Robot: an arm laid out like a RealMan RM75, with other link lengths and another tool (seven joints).
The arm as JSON. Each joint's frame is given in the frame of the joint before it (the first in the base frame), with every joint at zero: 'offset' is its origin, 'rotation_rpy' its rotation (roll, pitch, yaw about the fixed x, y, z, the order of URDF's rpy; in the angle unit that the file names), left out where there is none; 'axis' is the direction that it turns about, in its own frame. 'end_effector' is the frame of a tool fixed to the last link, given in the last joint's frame.
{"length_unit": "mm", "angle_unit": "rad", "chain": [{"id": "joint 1", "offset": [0.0, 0.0, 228.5], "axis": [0.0, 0.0, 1.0]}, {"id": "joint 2", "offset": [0.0, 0.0, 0.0], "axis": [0.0, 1.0, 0.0]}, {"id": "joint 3", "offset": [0.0, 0.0, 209.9], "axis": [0.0, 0.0, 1.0]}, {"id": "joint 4", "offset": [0.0, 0.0, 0.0], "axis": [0.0, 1.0, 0.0]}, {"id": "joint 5", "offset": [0.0, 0.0, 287.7], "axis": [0.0, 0.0, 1.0]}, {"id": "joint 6", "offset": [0.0, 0.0, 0.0], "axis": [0.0, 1.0, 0.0]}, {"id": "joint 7", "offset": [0.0, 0.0, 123.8], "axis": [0.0, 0.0, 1.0]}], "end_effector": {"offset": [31.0, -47.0, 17.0], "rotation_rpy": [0.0, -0.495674, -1.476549]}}
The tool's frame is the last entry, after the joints.
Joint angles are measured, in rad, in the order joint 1, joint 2, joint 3, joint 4, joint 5, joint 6, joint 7. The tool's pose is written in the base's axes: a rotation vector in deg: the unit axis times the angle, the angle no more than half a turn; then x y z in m. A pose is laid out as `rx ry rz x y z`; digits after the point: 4 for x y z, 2 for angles.
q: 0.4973 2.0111 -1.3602 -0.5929 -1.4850 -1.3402 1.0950
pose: -122.45 -111.23 47.72 0.2710 0.4137 -0.0619
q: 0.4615 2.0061 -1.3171 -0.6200 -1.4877 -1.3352 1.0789
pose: -121.16 -109.84 43.94 0.2820 0.4151 -0.0456
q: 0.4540 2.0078 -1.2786 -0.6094 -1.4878 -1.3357 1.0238
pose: -118.84 -110.72 41.10 0.2882 0.4163 -0.0379
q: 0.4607 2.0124 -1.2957 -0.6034 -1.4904 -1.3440 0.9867
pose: -117.51 -114.13 41.69 0.2827 0.4150 -0.0443
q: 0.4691 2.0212 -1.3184 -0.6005 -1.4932 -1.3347 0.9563
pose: -116.56 -117.19 41.63 0.2764 0.4150 -0.0525
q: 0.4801 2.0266 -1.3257 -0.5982 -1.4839 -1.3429 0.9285
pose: -114.29 -119.51 42.27 0.2678 0.4166 -0.0558
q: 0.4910 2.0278 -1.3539 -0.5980 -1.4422 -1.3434 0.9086
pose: -111.70 -120.82 43.25 0.2568 0.4192 -0.0593
